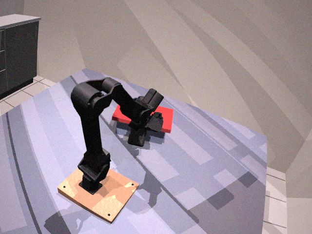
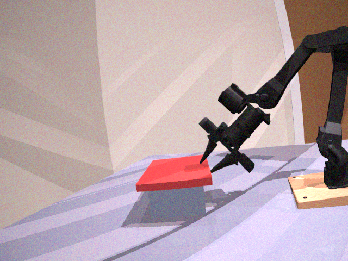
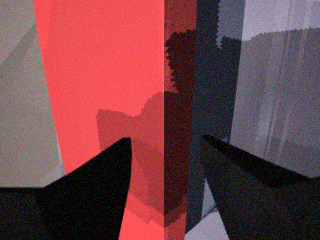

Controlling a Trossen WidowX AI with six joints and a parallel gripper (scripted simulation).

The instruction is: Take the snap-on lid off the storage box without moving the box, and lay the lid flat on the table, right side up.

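Now: gripper tip 7 cm short of the red lid, 3 cm to the right of it and 1 cm below it. From my gripper tip the other things lie so: grey-blue storage box (7 cm ahead, 4 cm below, 3 cm to the left).
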